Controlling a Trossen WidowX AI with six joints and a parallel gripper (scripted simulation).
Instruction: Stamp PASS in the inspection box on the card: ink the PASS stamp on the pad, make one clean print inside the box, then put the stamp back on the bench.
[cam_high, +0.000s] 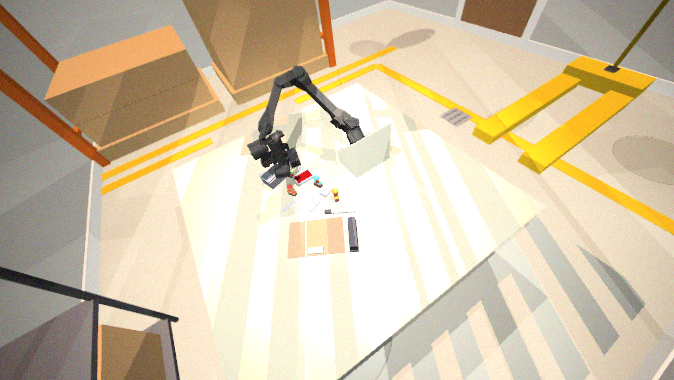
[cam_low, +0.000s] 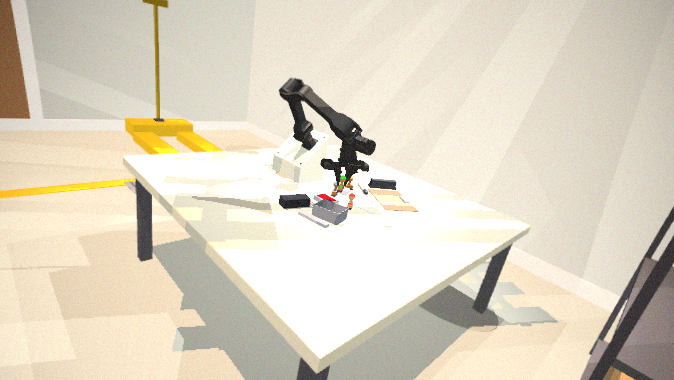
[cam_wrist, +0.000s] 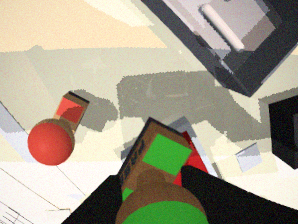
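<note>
Right now the red ink pad is 60 mm behind my gripper tip, 10 mm to the right of it and 90 mm below it. Round my gripper tip: red stamp: 20 mm ahead, 50 mm to the left, 80 mm below; then grey tray: 50 mm ahead, 90 mm to the right, 80 mm below; then green stamp: right at my gripper tip.
</note>
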